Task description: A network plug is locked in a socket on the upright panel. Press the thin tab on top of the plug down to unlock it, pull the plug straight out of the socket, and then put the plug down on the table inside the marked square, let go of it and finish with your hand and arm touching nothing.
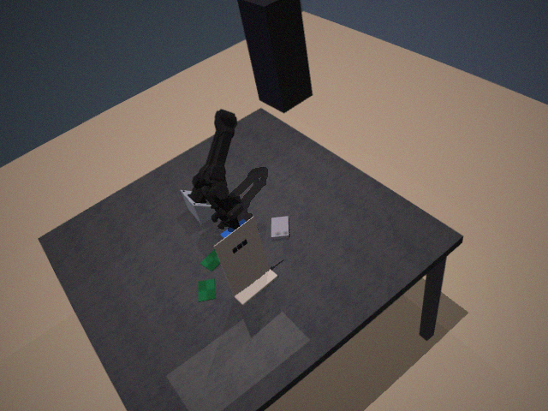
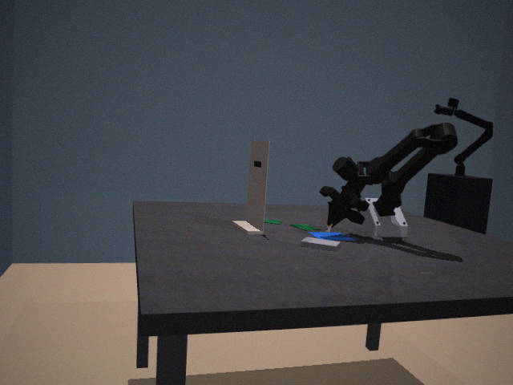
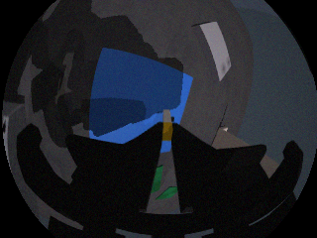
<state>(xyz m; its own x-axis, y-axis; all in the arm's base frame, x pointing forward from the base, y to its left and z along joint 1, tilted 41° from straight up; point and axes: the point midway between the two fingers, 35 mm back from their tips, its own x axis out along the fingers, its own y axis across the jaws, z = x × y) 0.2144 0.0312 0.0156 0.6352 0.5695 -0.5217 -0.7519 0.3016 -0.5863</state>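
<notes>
Now: the blue marked square 1 cm behind my gripper tip and 3 cm below it. From my gripper tip the other things lie so: network plug right at my gripper tip; grey panel 23 cm ahead, 12 cm to the right, 10 cm above; pale grey flat block 10 cm ahead, 13 cm to the left, 3 cm below.
</notes>
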